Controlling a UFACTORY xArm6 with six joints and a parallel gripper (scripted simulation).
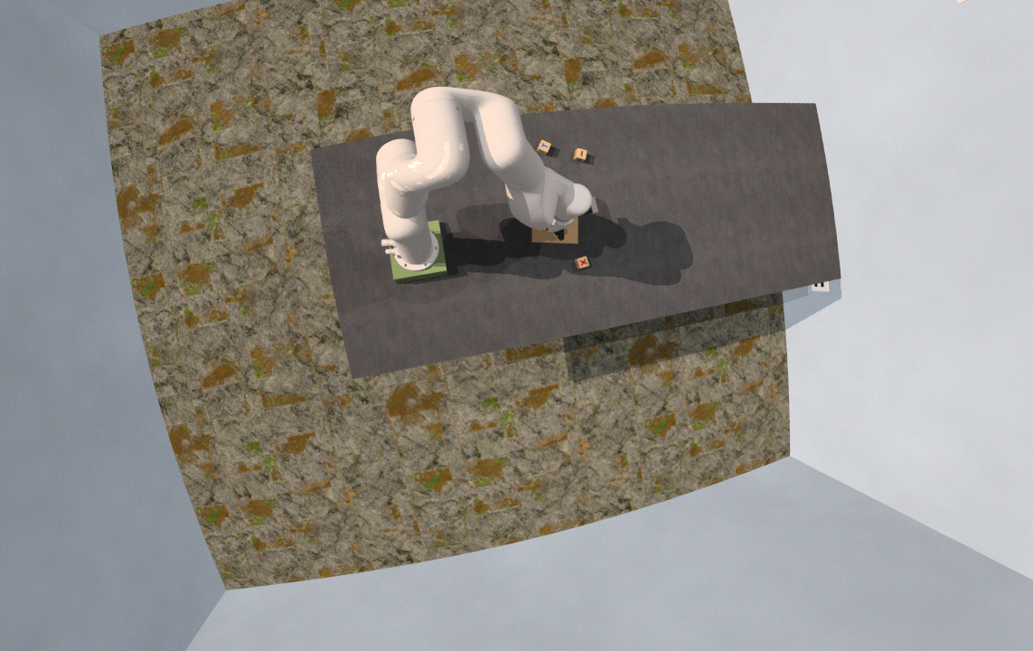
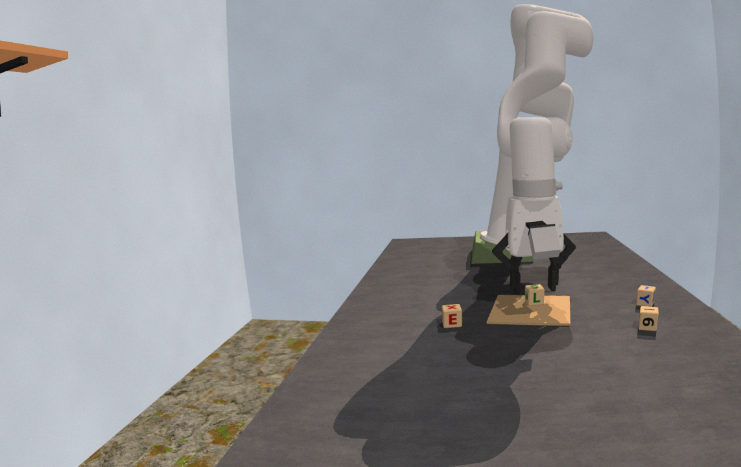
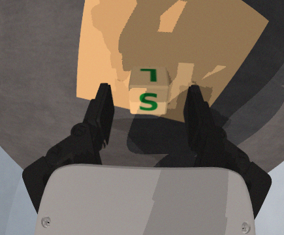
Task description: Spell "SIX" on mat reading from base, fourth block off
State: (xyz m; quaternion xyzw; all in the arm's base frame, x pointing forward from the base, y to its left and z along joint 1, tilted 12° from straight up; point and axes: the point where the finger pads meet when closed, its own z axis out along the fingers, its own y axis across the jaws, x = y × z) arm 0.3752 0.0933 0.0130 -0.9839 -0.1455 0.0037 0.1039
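Now: hand 20 mm above the S block. From my hand the other things lie so: X block: 130 mm to the right, 110 mm ahead, 30 mm below; tan mat: 40 mm below, 30 mm ahead; blue-lettered block: 210 mm to the left, 30 mm below, 10 mm behind.
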